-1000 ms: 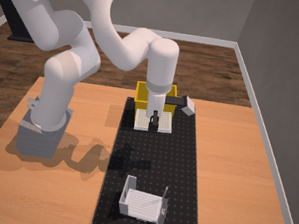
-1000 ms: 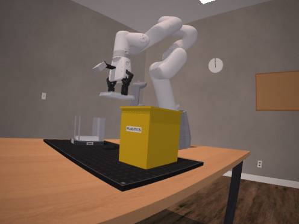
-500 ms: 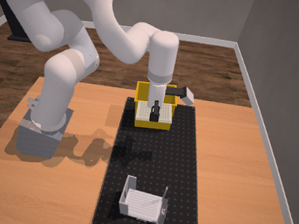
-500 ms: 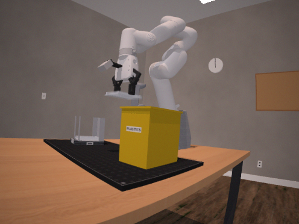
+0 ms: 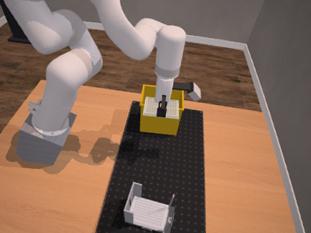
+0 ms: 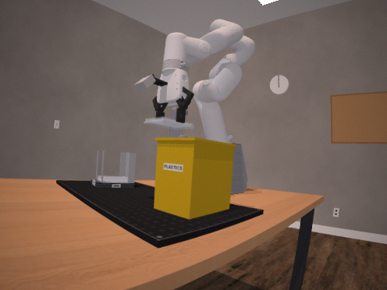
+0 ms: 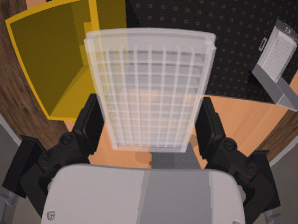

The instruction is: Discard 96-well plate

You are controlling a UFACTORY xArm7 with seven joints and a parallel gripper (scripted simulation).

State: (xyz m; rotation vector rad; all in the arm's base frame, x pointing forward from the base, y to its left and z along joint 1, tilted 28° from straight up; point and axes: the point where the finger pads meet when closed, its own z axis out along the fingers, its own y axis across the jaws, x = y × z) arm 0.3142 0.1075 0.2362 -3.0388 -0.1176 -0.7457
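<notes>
The yellow plastics bin W1 lies 160 mm below my hand, 120 mm to the left of it and 10 mm behind it.
</notes>
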